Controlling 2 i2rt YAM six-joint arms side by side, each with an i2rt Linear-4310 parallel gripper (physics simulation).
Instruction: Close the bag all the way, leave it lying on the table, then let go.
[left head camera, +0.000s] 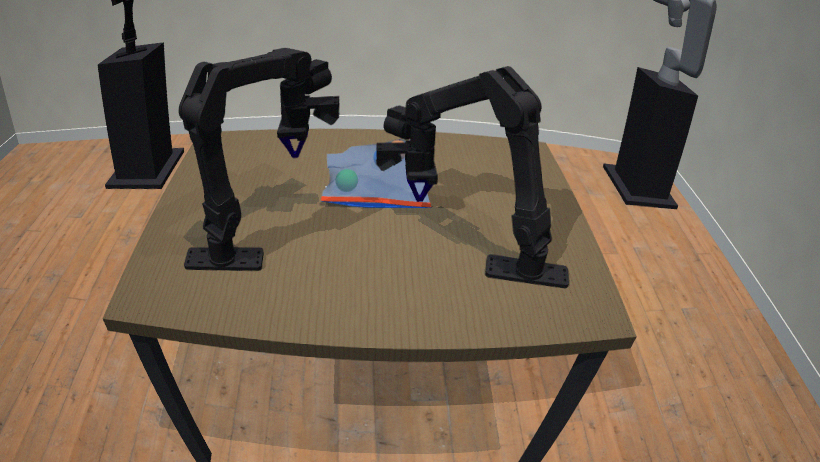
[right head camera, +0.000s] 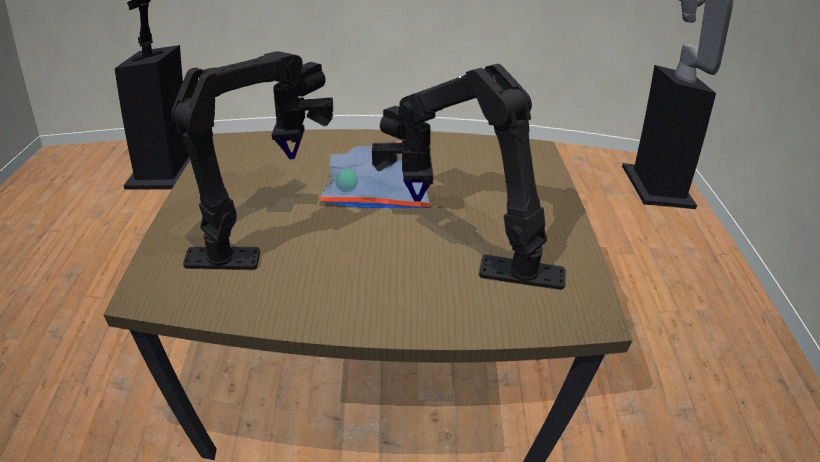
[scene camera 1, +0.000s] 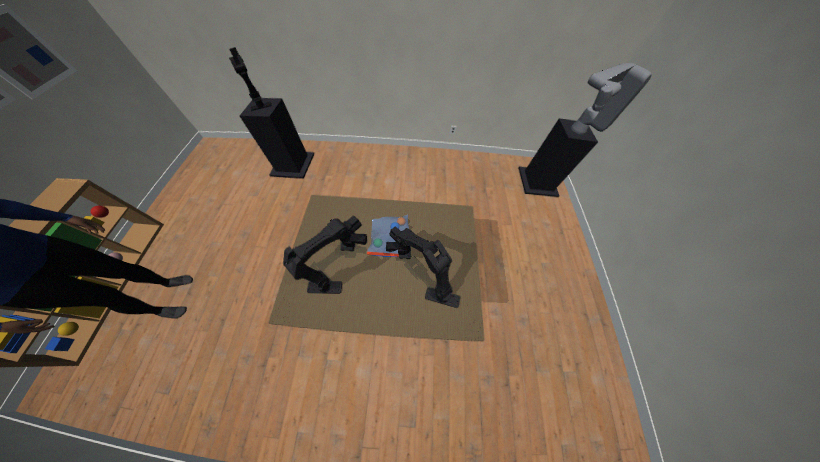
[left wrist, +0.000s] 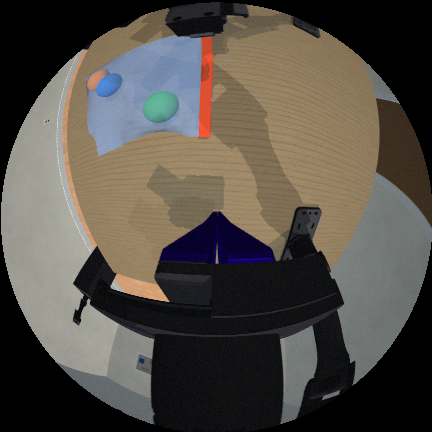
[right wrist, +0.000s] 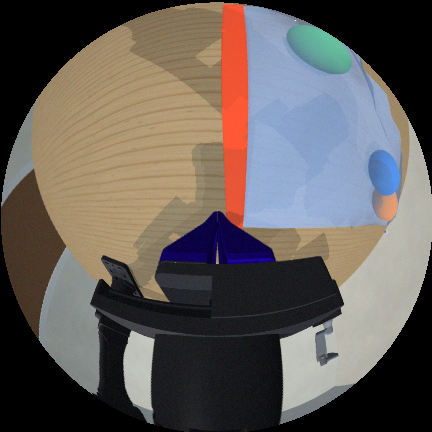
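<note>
A translucent blue bag (left head camera: 367, 177) (right head camera: 370, 186) (left wrist: 135, 120) (right wrist: 300, 200) lies flat on the table (left head camera: 367, 286). A red-orange strip (left head camera: 367, 200) (left wrist: 206, 95) (right wrist: 235, 100) runs along its near edge, with a blue strip (left head camera: 367, 204) showing just under it. A green ball (left head camera: 346, 180) (left wrist: 161, 106) (right wrist: 320, 49), a blue ball (left wrist: 109, 85) (right wrist: 384, 172) and an orange ball (right wrist: 385, 205) are in the bag. My right gripper (left head camera: 420, 199) (right head camera: 417, 199) (right wrist: 216, 217) is shut and empty above the strip's right end. My left gripper (left head camera: 294, 155) (right head camera: 290, 156) (left wrist: 216, 217) is shut and empty, raised left of the bag.
Two black pedestals (scene camera 1: 278, 137) (scene camera 1: 559, 154) stand behind the table, each carrying another arm. A wooden shelf (scene camera 1: 150, 223) and a person (scene camera 1: 22, 264) are at the left in the scene view.
</note>
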